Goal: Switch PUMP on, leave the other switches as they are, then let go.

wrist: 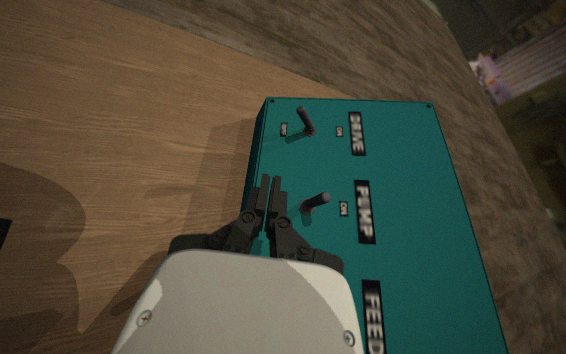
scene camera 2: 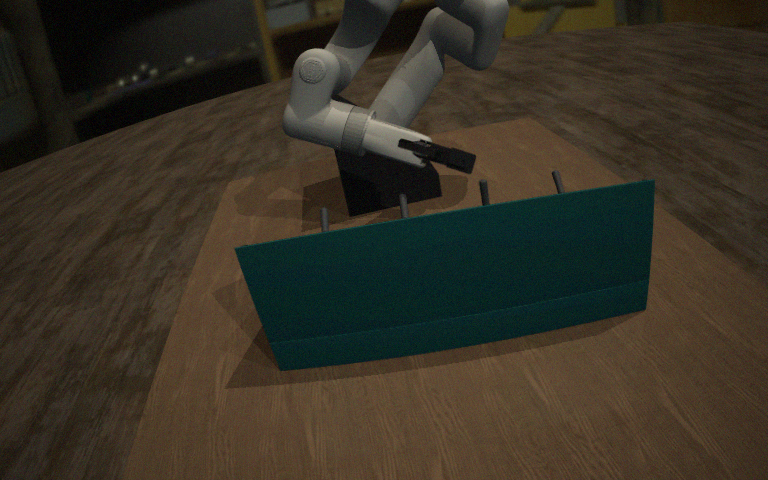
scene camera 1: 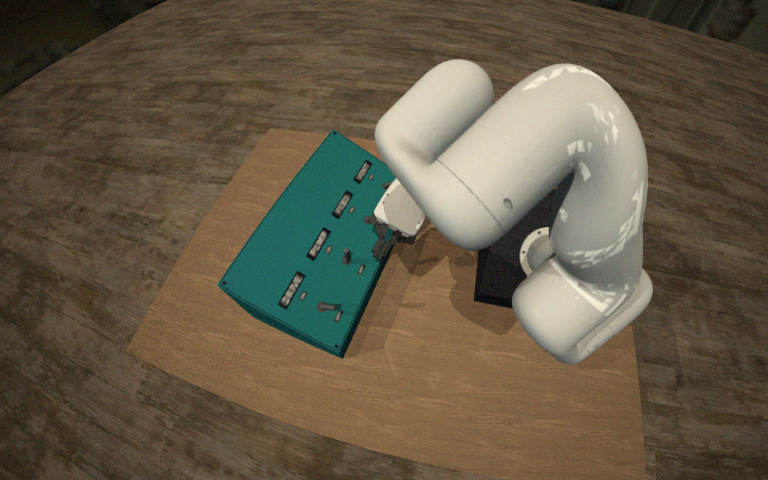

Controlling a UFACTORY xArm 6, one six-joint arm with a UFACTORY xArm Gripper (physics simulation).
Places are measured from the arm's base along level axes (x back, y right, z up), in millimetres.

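Pixels of known places: gripper, fingertip midpoint: (wrist: 269, 186) (scene camera 2: 473, 164) (scene camera 1: 375, 258); arm's base at its link origin: (scene camera 1: 545, 254).
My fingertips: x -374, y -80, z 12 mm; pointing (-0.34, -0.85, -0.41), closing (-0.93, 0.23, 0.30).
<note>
For each thing: its top centre in the pictures, then the offset to it from my fingertips. "pt": a spot on its surface instead. Level surfaces: height alone.
- PUMP lever at its top centre: (wrist: 328, 196) (scene camera 2: 482, 180) (scene camera 1: 345, 249) dx -66, dy +9, dz -1 mm
- label at a spot on its surface: (wrist: 343, 208) pt dx -111, dy +18, dz -28 mm
- DRIVE lever at its top centre: (wrist: 312, 111) (scene camera 2: 558, 173) (scene camera 1: 326, 304) dx -76, dy -111, dz -13 mm
- FEED lever at its top centre: (scene camera 2: 402, 197) dx -30, dy +125, dz -13 mm
- fourth lever at its top centre: (scene camera 2: 322, 211) dx -6, dy +242, dz -13 mm
- same wooden board at its surface level: dz -145 mm
The teal switch box (scene camera 1: 271, 243) (scene camera 2: 453, 271) (wrist: 415, 165) stands on the wooden board. The PUMP lever (scene camera 1: 346, 256) (scene camera 2: 484, 193) (wrist: 317, 201) leans toward its ON label (wrist: 343, 208) in the wrist view. The DRIVE lever (scene camera 1: 326, 306) (scene camera 2: 558, 182) (wrist: 305, 120) leans the other way, toward OFF. The FEED lever (scene camera 2: 403, 206) is hidden by my hand in the wrist view. My gripper (scene camera 1: 378, 253) (scene camera 2: 468, 163) (wrist: 269, 186) is shut with nothing between its fingers. It is over the box's robot-side edge, apart from the PUMP lever, on its OFF side.
The fourth lever (scene camera 2: 323, 219) stands at the box's far end, beyond FEED. The dark robot base (scene camera 1: 492, 277) (scene camera 2: 368, 189) stands on the same wooden board (scene camera 1: 453, 384) (scene camera 2: 453, 418) (wrist: 100, 100), on the lever side of the box. The arm hangs between base and box.
</note>
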